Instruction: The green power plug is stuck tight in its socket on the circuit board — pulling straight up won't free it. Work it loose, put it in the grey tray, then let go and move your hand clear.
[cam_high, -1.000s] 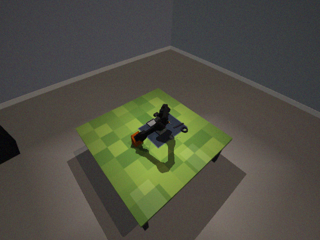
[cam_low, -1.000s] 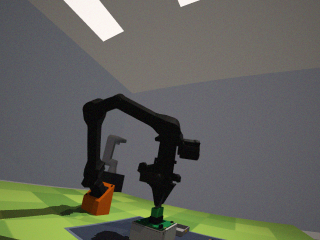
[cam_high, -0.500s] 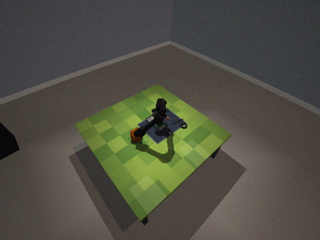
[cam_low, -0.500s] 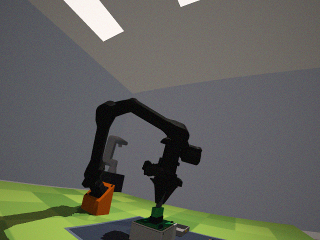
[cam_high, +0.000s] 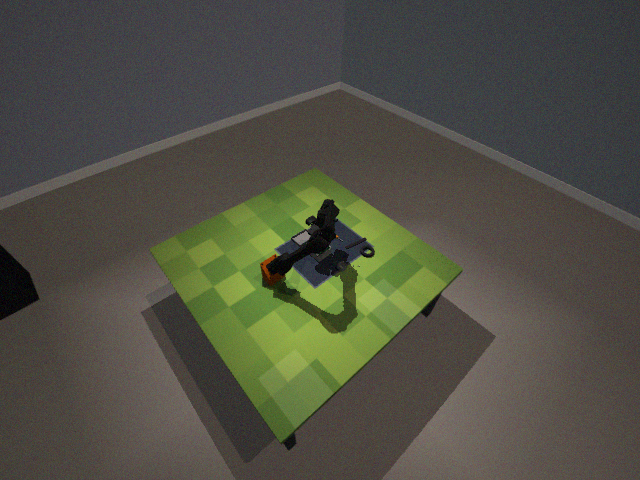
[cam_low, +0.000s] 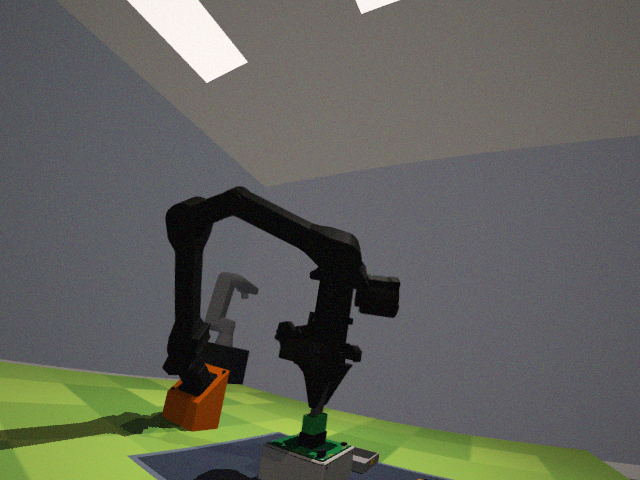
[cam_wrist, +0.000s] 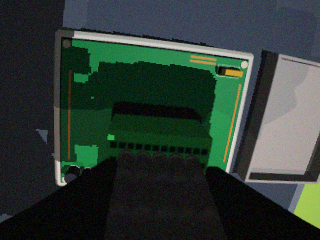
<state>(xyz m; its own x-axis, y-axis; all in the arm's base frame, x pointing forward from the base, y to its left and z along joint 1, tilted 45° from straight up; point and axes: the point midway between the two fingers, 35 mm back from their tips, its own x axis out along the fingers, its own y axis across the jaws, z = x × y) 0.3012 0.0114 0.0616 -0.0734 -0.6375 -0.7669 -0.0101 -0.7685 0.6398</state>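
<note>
Right now the green power plug is 20 mm below my gripper tip. The rest, counted from my gripper tip: dark mat (110 mm below, 50 mm ahead); then dark bar (210 mm ahead, 110 mm to the right, 110 mm below).
</note>
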